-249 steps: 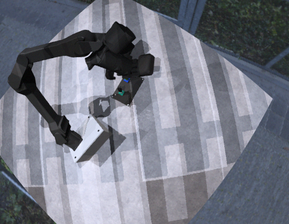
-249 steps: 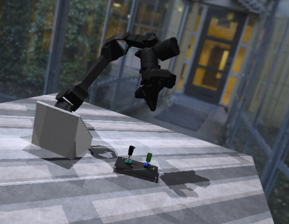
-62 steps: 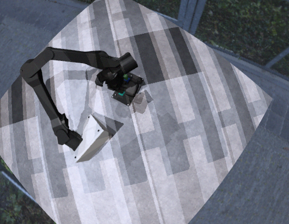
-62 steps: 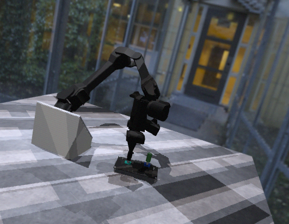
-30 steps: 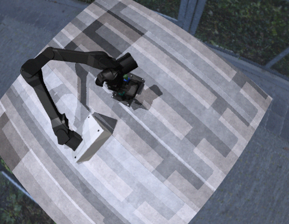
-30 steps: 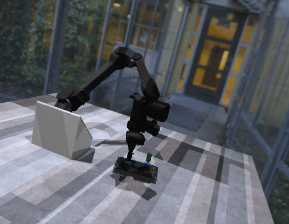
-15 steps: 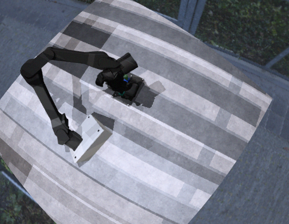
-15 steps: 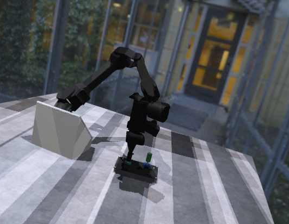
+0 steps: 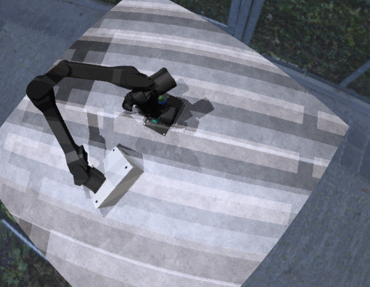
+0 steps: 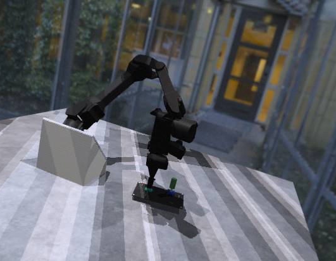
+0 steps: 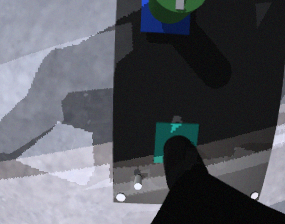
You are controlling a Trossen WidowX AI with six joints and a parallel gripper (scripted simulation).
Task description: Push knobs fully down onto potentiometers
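Right now the green knob is 70 mm ahead of my gripper tip and 20 mm to the left of it.
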